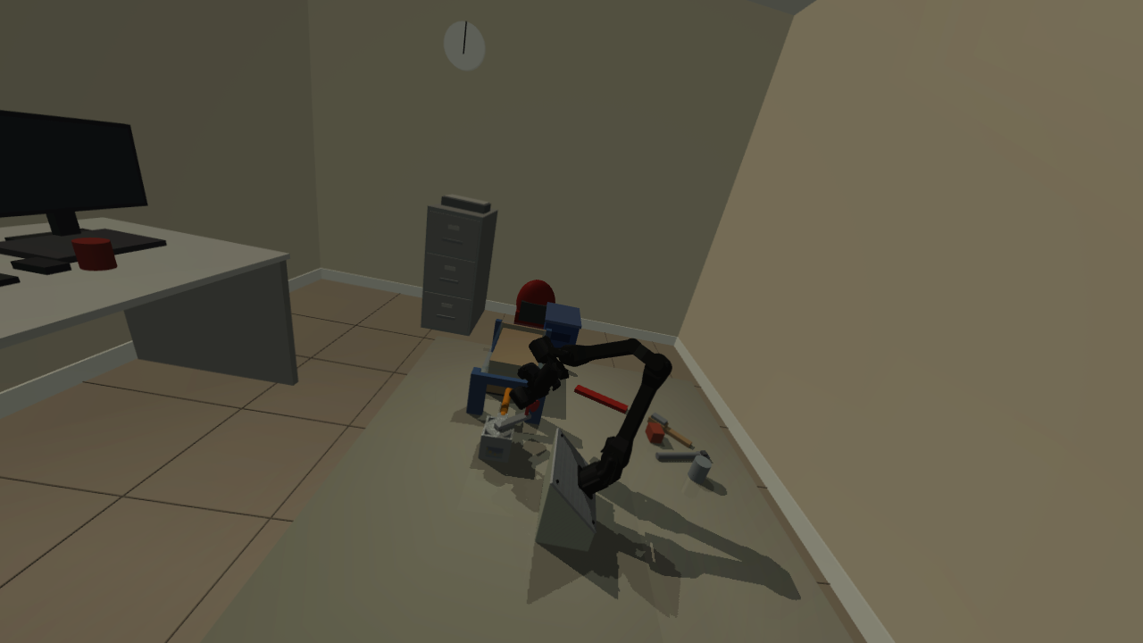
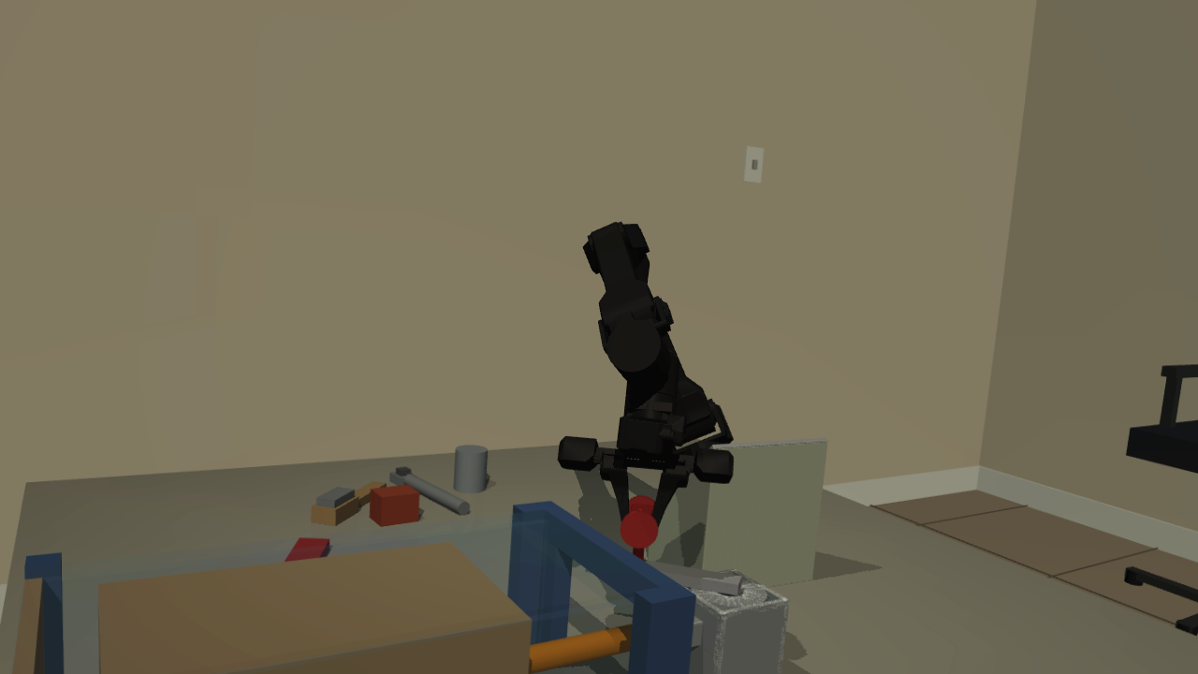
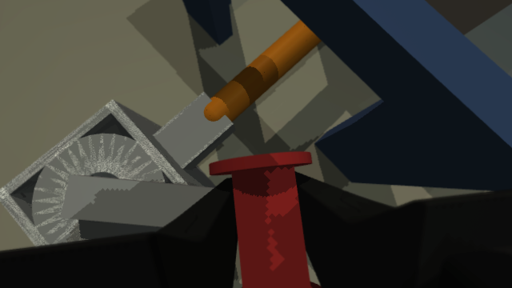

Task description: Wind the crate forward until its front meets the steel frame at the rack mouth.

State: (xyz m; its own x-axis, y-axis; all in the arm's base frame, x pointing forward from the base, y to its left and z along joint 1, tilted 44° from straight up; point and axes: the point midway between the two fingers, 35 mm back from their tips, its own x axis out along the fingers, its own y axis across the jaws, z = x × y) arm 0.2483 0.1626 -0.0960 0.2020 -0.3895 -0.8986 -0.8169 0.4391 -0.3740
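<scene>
Right now my gripper tip is 4 cm past the winch handle, 3 cm above it and 1 cm to the right of it. Round my gripper tip: clear-panelled cubby: 32 cm ahead, 7 cm to the left, 2 cm below; grey winch: 10 cm below, 10 cm behind, 5 cm to the left; red knob: 1 cm to the right, 1 cm behind.
</scene>
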